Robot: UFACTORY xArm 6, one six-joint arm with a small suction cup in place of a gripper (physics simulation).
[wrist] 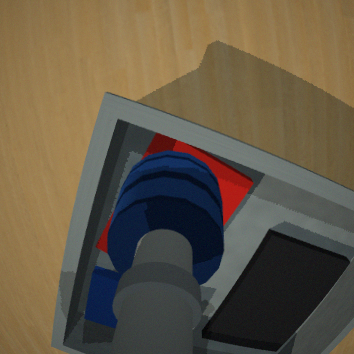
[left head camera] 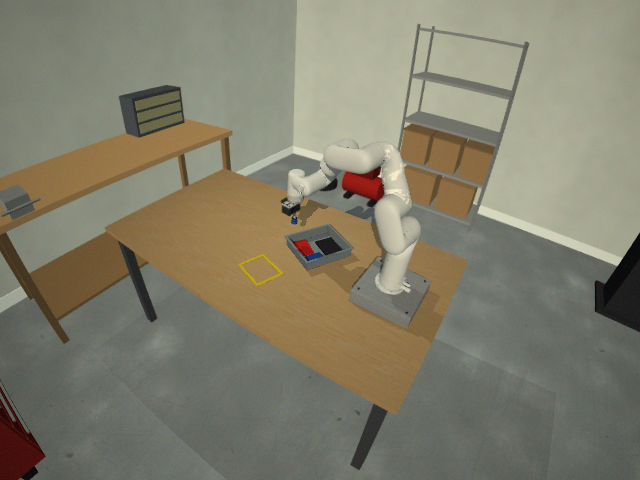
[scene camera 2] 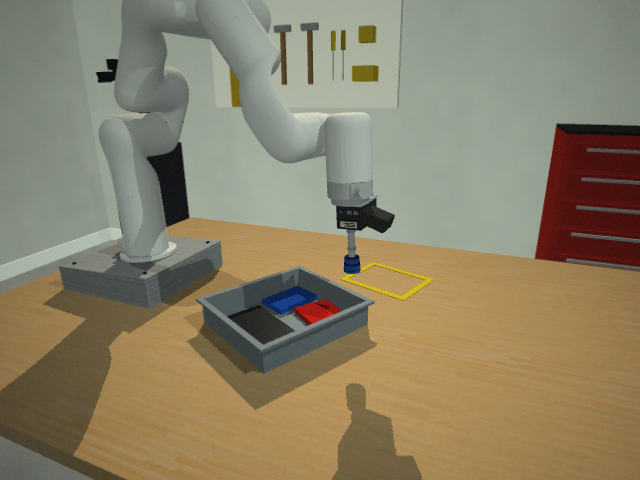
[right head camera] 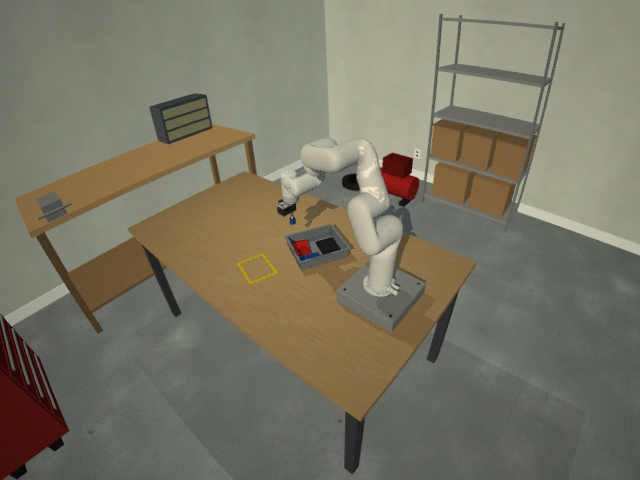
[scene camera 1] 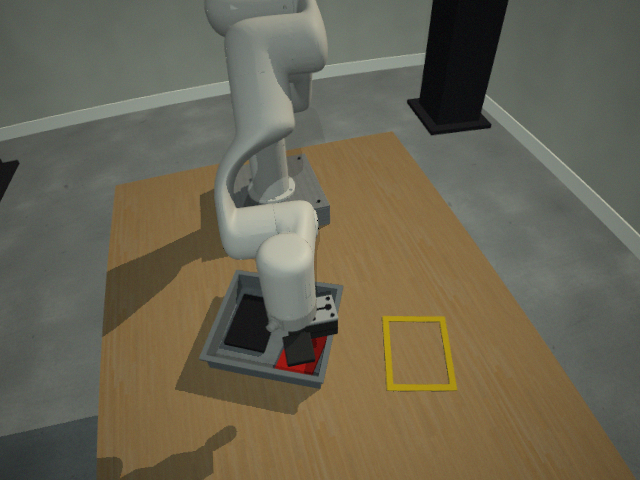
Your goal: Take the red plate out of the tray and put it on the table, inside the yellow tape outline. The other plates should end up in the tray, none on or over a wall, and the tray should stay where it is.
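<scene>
The grey tray holds three plates. The red plate lies in the front right corner in scene camera 1. The blue plate is beside it; the arm hides it in scene camera 1. The black plate lies at the other side. My suction cup holds nothing and hangs above the tray, over the red plate's side.
The yellow tape outline lies on the table, to the right of the tray in scene camera 1. The robot's grey base block stands on the table behind the tray. The tray walls rise around the plates.
</scene>
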